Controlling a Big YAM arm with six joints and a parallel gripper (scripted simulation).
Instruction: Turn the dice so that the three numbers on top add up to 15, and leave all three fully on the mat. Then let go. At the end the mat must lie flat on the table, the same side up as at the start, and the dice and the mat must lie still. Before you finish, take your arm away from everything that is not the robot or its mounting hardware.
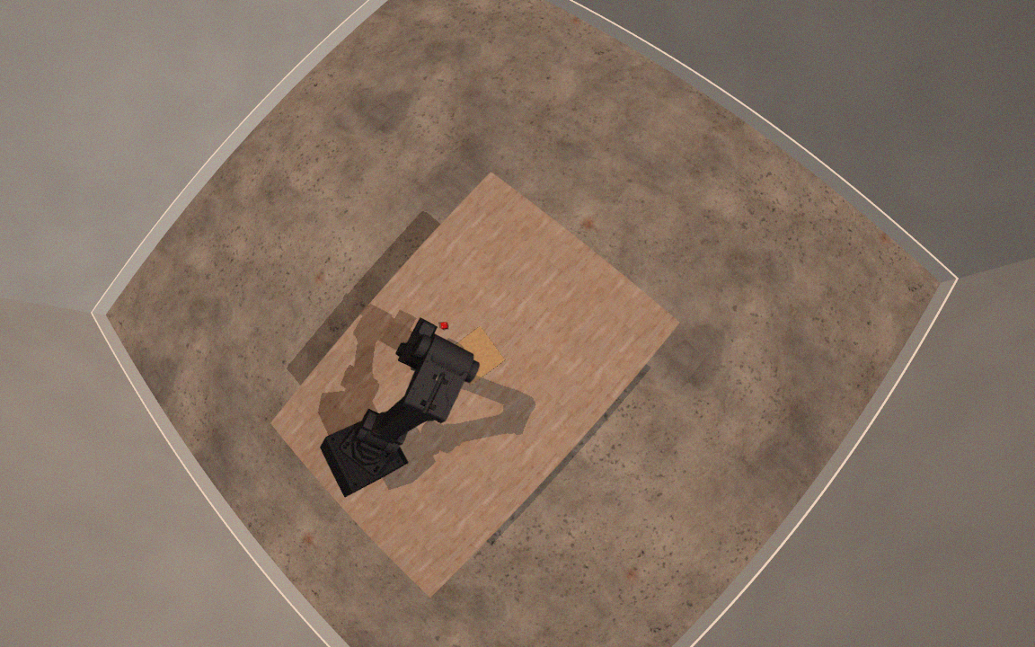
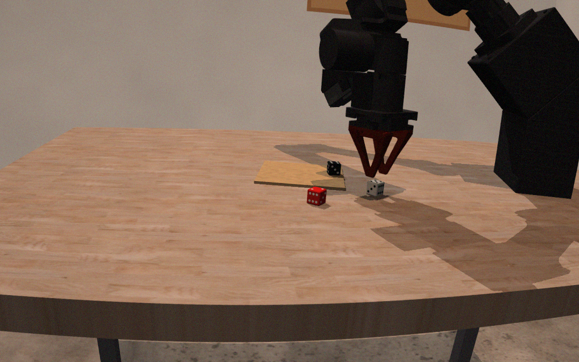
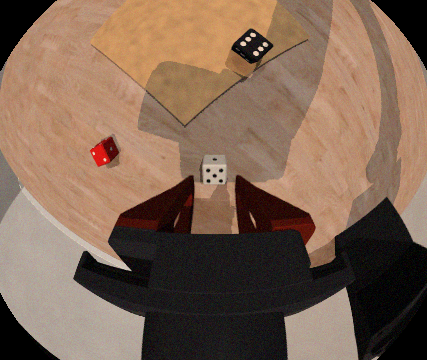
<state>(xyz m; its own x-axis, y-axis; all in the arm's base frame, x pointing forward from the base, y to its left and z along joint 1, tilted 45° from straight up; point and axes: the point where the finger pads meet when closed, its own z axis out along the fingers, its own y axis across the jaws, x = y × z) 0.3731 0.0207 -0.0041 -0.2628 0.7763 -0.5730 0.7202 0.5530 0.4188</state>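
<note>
Now: hand 3 cm above the white die. Round my hand: tan mat (6 cm ahead, 12 cm to the right, 4 cm below); then red die (11 cm ahead, 2 cm to the left, 3 cm below); then black die (1 cm ahead, 11 cm to the right, 2 cm below).
</note>
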